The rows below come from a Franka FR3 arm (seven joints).
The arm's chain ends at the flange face. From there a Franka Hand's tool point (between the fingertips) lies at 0.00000 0.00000 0.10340 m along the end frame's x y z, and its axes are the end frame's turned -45 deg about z.
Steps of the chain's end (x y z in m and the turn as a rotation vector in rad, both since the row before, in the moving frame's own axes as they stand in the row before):
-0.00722, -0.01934, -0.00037, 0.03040, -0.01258, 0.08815
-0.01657, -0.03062, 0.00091, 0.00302, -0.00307, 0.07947
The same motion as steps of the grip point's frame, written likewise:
0.01001, -0.02186, -0.00043, 0.03039, 0.01260, 0.08815
0.00995, -0.03381, 0.00091, 0.00431, -0.00004, 0.07947

